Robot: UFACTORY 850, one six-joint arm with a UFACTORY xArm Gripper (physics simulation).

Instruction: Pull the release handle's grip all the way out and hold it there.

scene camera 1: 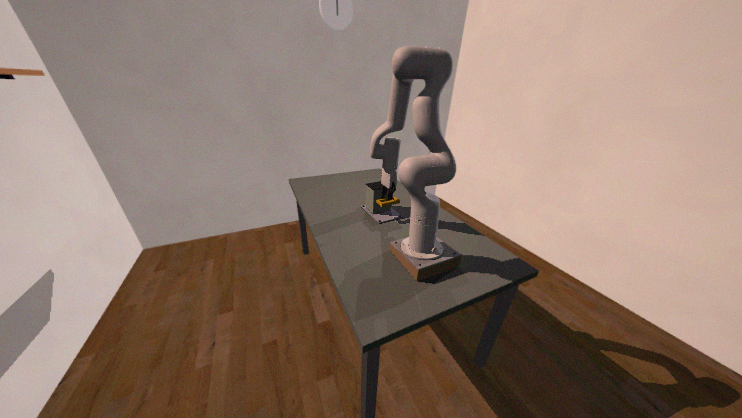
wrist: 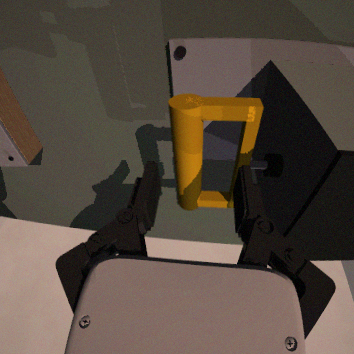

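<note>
The release handle is a yellow rectangular loop (scene camera 1: 387, 201) (wrist: 187, 155) with a thick round grip bar. It joins a short metal rod (wrist: 258, 164) coming out of a dark box (scene camera 1: 370, 198) (wrist: 310, 110). A stretch of the rod shows between loop and box. My gripper (scene camera 1: 388, 192) (wrist: 196, 175) is partly open, with nothing clamped. In the wrist view the grip bar appears between the two fingers, with a gap on both sides. The right finger overlaps the loop's rear bar near its lower end. Exact finger depth relative to the handle is hard to tell.
The box stands on a pale mounting plate (scene camera 1: 382, 220) (wrist: 210, 65) bolted to the grey-green table (scene camera 1: 345, 259) (wrist: 65, 100). The arm's wood-sided base (scene camera 1: 438, 268) (wrist: 19, 120) stands nearer the scene camera, on the left in the wrist view.
</note>
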